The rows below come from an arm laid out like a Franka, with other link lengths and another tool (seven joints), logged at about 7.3 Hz.
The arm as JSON. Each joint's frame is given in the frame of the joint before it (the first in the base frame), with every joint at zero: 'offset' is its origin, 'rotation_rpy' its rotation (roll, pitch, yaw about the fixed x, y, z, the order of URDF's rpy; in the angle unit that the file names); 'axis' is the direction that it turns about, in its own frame. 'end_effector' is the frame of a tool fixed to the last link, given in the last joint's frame.
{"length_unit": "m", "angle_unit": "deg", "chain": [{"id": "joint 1", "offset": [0.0, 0.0, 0.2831], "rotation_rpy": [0.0, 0.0, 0.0], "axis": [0.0, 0.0, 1.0]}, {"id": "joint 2", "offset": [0.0, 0.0, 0.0], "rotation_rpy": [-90.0, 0.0, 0.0], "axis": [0.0, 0.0, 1.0]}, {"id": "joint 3", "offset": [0.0, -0.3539, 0.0], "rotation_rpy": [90.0, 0.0, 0.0], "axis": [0.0, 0.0, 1.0]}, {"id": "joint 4", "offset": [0.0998, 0.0, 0.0], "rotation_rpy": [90.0, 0.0, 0.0], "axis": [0.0, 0.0, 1.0]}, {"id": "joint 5", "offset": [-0.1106, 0.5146, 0.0], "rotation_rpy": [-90.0, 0.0, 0.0], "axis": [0.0, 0.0, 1.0]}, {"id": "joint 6", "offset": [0.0, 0.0, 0.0], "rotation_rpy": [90.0, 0.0, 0.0], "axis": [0.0, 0.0, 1.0]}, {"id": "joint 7", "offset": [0.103, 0.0, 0.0], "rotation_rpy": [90.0, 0.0, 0.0], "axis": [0.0, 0.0, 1.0]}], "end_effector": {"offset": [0.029, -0.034, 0.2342], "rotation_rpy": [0.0, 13.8, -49.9]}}
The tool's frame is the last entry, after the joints.
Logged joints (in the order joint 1, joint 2, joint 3, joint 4, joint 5, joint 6, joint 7), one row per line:
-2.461 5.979 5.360 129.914 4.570 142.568 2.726
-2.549 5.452 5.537 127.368 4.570 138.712 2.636
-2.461 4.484 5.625 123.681 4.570 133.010 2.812
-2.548 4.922 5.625 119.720 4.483 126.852 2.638
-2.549 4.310 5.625 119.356 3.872 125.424 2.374
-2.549 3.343 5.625 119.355 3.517 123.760 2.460
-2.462 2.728 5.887 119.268 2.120 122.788 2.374
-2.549 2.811 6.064 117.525 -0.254 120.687 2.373
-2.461 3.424 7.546 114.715 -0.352 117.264 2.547
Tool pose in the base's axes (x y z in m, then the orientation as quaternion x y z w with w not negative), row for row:
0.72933 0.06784 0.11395 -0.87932 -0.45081 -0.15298 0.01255
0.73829 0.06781 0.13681 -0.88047 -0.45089 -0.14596 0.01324
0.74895 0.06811 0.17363 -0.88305 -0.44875 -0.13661 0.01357
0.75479 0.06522 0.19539 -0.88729 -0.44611 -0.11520 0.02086
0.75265 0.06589 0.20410 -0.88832 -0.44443 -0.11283 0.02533
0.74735 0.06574 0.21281 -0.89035 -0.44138 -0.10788 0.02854
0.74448 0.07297 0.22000 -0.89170 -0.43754 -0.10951 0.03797
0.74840 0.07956 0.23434 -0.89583 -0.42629 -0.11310 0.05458
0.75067 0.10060 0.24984 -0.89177 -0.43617 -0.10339 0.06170
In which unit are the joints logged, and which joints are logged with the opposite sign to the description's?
The joints are logged in degrees. Opposite sign: joint 4, joint 5.
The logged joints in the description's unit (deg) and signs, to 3 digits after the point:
-2.461 5.979 5.360 -129.914 -4.570 142.568 2.726
-2.549 5.452 5.537 -127.368 -4.570 138.712 2.636
-2.461 4.484 5.625 -123.681 -4.570 133.010 2.812
-2.548 4.922 5.625 -119.720 -4.483 126.852 2.638
-2.549 4.310 5.625 -119.356 -3.872 125.424 2.374
-2.549 3.343 5.625 -119.355 -3.517 123.760 2.460
-2.462 2.728 5.887 -119.268 -2.120 122.788 2.374
-2.549 2.811 6.064 -117.525 0.254 120.687 2.373
-2.461 3.424 7.546 -114.715 0.352 117.264 2.547

